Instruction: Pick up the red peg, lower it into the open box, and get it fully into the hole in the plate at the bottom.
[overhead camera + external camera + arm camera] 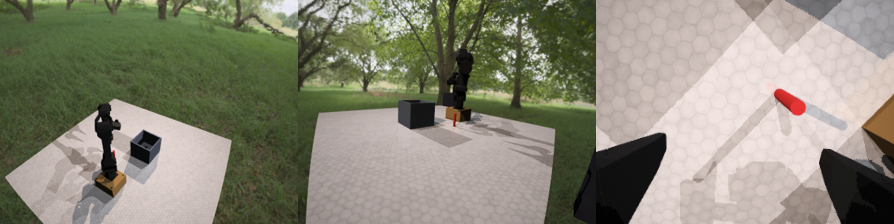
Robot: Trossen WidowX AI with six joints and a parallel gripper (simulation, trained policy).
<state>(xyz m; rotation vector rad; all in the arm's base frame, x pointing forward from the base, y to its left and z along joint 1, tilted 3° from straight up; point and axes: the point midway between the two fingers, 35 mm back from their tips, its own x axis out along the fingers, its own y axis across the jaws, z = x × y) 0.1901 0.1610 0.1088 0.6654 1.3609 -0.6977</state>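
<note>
The red peg is 110 mm below my gripper tip, 40 mm to the right of it and 30 mm behind it. The rest, counted from my gripper tip: plate 200 mm to the right, 150 mm ahead, 100 mm below.
</note>
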